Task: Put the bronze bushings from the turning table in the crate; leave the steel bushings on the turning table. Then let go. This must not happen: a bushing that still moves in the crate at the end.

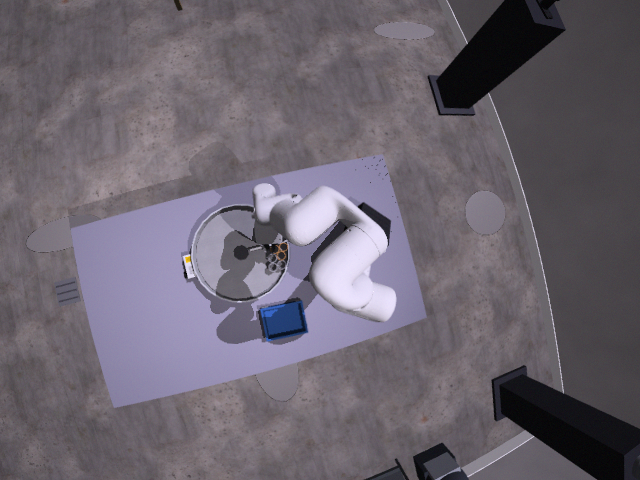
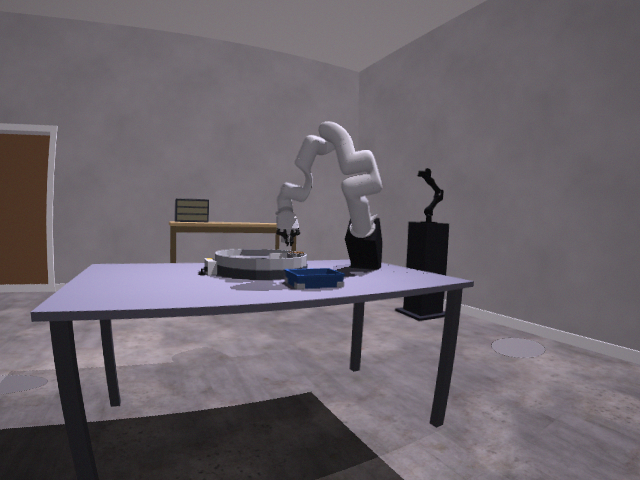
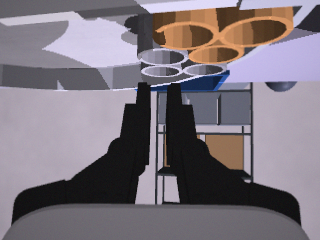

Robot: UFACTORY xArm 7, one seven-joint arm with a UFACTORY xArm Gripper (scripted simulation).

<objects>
same spot on blue crate: (image 2: 312,278) = (image 1: 280,335)
</objects>
